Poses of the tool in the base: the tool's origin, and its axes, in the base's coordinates. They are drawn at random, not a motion.
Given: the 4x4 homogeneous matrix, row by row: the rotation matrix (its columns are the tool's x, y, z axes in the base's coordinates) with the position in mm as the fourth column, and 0 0 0 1 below. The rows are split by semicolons.
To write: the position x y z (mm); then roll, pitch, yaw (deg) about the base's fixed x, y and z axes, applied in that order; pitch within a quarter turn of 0, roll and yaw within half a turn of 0. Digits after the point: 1 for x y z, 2 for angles.
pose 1, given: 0.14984, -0.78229, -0.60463, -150.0; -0.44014, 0.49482, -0.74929, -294.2; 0.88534, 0.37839, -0.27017, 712.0; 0, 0, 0, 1
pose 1, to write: -150.0, -294.2, 712.0, 125.53, -62.29, -71.20
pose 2, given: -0.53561, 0.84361, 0.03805, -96.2; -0.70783, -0.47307, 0.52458, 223.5; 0.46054, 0.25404, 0.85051, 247.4; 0, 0, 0, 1
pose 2, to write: -96.2, 223.5, 247.4, 16.63, -27.42, -127.11
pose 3, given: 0.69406, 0.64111, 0.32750, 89.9; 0.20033, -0.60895, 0.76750, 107.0; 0.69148, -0.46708, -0.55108, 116.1; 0, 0, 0, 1
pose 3, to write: 89.9, 107.0, 116.1, -139.72, -43.75, 16.10
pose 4, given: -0.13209, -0.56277, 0.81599, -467.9; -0.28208, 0.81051, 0.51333, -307.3; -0.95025, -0.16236, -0.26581, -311.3; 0, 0, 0, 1
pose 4, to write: -467.9, -307.3, -311.3, -148.58, 71.85, -115.09
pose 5, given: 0.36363, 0.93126, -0.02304, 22.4; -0.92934, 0.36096, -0.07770, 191.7; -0.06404, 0.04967, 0.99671, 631.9; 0, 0, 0, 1
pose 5, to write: 22.4, 191.7, 631.9, 2.85, 3.67, -68.63
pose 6, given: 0.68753, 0.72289, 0.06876, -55.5; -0.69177, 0.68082, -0.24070, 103.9; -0.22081, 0.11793, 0.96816, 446.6; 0, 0, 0, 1
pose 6, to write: -55.5, 103.9, 446.6, 6.94, 12.76, -45.18
